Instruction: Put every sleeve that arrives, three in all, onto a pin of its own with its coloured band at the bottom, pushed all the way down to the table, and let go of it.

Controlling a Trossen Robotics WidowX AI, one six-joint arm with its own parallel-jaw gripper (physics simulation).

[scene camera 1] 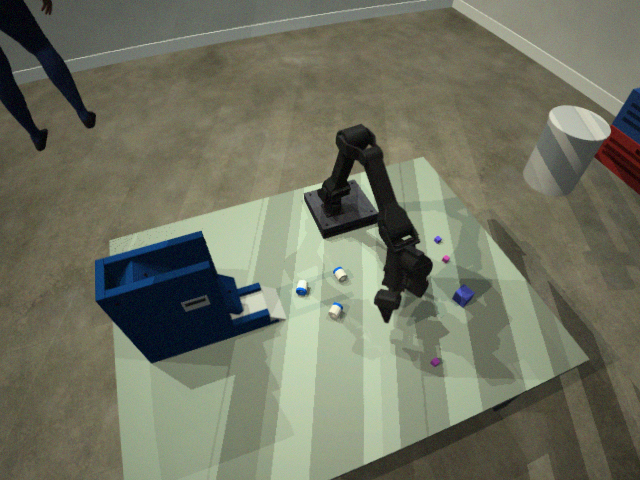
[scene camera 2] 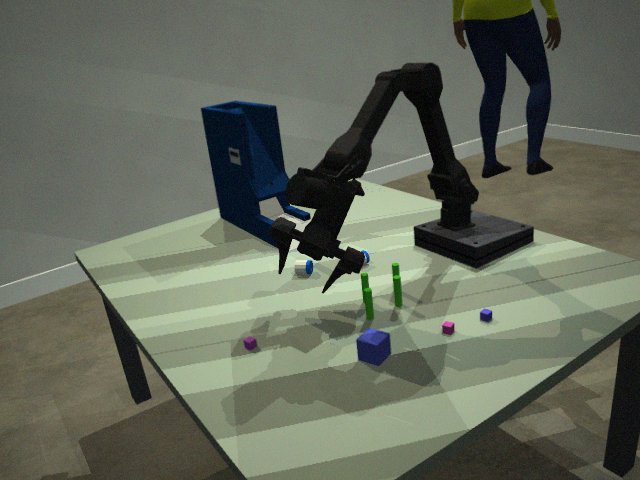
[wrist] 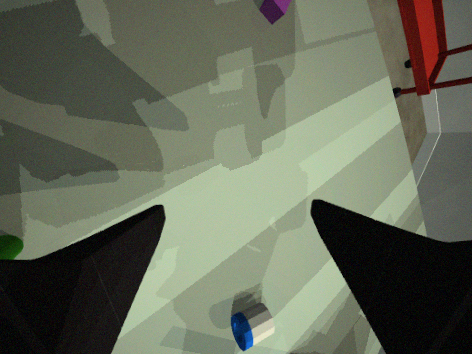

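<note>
Three white sleeves with blue bands lie on their sides on the table: the first closest to my gripper, the second partly hidden by a finger in scene camera 2, the third near the chute. Several upright green pins stand bare, one front pin and one right pin among them; the arm hides them in scene camera 1. A pin top shows in the wrist view. My gripper is open and empty above the table, between the sleeves and pins.
A tall blue dispenser has a low chute facing the sleeves. A dark blue cube sits beyond the pins. A purple cube, a pink cube and a small blue cube lie around.
</note>
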